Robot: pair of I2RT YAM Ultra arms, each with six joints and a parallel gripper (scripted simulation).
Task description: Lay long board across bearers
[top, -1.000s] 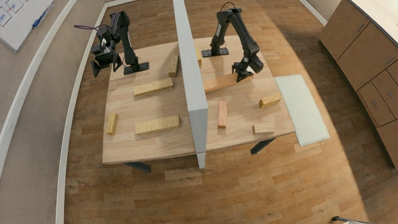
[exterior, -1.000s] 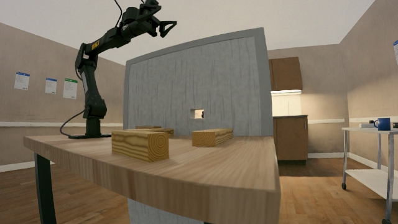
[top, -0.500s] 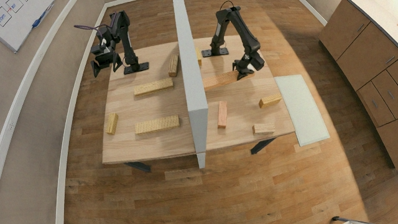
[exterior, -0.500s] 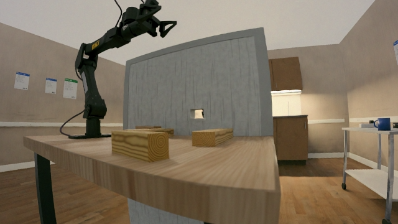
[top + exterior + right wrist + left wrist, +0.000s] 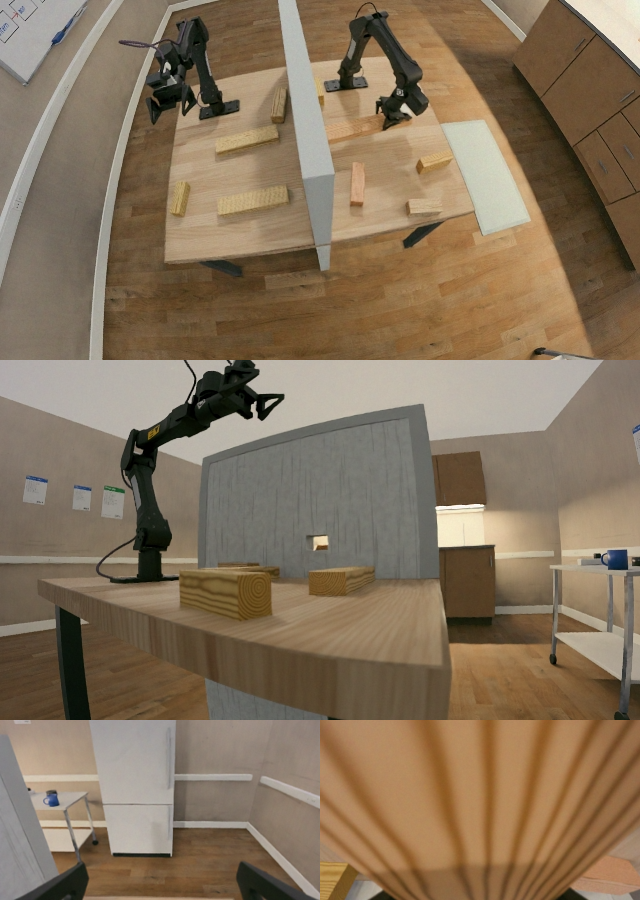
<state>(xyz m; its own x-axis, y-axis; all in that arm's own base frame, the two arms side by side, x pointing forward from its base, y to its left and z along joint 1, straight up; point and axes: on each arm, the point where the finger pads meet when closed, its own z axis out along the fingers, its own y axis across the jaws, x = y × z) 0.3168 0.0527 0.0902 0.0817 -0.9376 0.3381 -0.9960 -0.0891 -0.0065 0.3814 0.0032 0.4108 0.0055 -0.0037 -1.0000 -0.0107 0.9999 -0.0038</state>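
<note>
The long board lies 50 mm to the right of my left hand. The rest, counted from my left hand: small block: 820 mm to the right, 110 mm ahead, 70 mm below.
</note>
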